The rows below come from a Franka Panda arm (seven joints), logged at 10 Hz.
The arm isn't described. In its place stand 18 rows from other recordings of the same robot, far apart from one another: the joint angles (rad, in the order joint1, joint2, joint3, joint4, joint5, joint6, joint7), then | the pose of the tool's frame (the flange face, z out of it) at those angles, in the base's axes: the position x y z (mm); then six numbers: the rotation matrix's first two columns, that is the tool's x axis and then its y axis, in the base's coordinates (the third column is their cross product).
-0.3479 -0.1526 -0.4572 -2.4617 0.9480 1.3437 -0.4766 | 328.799, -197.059, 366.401, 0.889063, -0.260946, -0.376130, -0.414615, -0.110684, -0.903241
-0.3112 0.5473 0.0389 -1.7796 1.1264 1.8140 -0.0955 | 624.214, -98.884, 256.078, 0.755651, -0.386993, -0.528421, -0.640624, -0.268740, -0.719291
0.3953 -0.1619 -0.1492 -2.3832 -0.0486 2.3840 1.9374 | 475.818, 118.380, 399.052, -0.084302, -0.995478, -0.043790, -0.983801, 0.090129, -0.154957
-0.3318 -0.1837 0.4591 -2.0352 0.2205 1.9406 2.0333 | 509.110, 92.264, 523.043, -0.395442, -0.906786, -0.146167, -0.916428, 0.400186, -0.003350
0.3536 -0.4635 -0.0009 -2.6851 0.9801 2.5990 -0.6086 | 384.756, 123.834, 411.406, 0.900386, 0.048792, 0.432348, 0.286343, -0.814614, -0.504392
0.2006 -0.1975 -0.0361 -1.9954 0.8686 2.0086 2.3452 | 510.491, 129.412, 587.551, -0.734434, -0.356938, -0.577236, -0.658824, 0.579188, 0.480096
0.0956 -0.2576 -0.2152 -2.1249 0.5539 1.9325 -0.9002 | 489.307, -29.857, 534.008, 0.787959, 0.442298, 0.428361, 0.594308, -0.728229, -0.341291
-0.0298 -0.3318 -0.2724 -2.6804 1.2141 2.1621 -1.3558 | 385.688, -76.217, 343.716, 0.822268, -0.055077, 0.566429, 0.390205, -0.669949, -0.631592
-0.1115 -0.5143 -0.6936 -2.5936 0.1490 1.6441 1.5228 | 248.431, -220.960, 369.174, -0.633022, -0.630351, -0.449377, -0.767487, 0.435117, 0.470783
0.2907 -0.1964 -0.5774 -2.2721 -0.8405 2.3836 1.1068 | 491.785, -161.434, 455.444, 0.573836, -0.596838, 0.560800, -0.777338, -0.612481, 0.143568
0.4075 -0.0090 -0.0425 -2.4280 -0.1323 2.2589 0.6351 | 436.070, 162.868, 296.743, 0.979897, -0.182875, -0.079738, -0.167771, -0.971636, 0.166661
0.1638 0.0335 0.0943 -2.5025 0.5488 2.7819 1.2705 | 475.311, 101.466, 291.213, 0.093627, -0.966778, -0.237853, -0.968918, -0.033533, -0.245098
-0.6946 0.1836 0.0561 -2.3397 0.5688 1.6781 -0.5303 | 368.322, -207.591, 236.209, 0.855707, -0.161005, -0.491775, -0.487059, -0.571556, -0.660377
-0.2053 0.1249 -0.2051 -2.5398 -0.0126 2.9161 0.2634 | 442.541, -193.113, 252.484, 0.763827, -0.594907, 0.250308, -0.606880, -0.794013, -0.035205
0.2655 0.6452 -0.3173 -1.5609 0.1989 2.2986 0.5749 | 712.910, 3.120, 293.622, 0.771170, -0.624914, 0.121569, -0.624148, -0.779766, -0.049041
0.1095 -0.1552 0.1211 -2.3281 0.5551 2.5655 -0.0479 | 504.790, 111.421, 440.903, 0.933360, -0.188020, 0.305758, -0.051678, -0.913346, -0.403892
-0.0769 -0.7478 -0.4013 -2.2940 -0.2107 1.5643 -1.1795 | 271.297, -206.539, 580.986, 0.693036, 0.719484, 0.045216, 0.720903, -0.691708, -0.042878
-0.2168 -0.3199 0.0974 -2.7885 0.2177 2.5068 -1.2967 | 371.467, -48.865, 305.925, 0.537099, 0.836479, 0.108758, 0.841420, -0.540382, 0.000851
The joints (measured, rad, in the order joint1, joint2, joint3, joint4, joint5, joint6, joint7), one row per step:
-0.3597 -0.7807 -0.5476 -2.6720 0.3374 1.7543 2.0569
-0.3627 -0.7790 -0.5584 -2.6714 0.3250 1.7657 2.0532
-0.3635 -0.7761 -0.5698 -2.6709 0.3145 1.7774 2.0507
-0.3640 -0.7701 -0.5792 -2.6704 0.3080 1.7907 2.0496
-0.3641 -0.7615 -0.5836 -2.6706 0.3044 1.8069 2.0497
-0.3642 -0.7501 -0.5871 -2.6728 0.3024 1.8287 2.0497
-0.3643 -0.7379 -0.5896 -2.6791 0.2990 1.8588 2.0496
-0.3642 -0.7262 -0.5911 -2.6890 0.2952 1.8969 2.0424
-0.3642 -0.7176 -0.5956 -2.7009 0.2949 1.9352 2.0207
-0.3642 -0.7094 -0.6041 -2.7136 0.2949 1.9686 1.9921
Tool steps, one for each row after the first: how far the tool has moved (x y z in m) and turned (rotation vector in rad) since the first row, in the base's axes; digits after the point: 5 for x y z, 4 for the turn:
-0.00264 -0.00516 -0.00147 -0.0104 -0.0022 -0.0108
-0.00473 -0.00993 -0.00327 -0.0184 -0.0037 -0.0215
-0.00584 -0.01432 -0.00546 -0.0242 -0.0038 -0.0339
-0.00541 -0.01768 -0.00789 -0.0313 -0.0019 -0.0458
-0.00432 -0.02104 -0.01153 -0.0393 0.0007 -0.0601
-0.00288 -0.02416 -0.01669 -0.0517 0.0040 -0.0764
-0.00117 -0.02696 -0.02272 -0.0706 0.0020 -0.0894
-0.00042 -0.02961 -0.02879 -0.0902 -0.0116 -0.0943
-0.00091 -0.03215 -0.03569 -0.1062 -0.0270 -0.0937

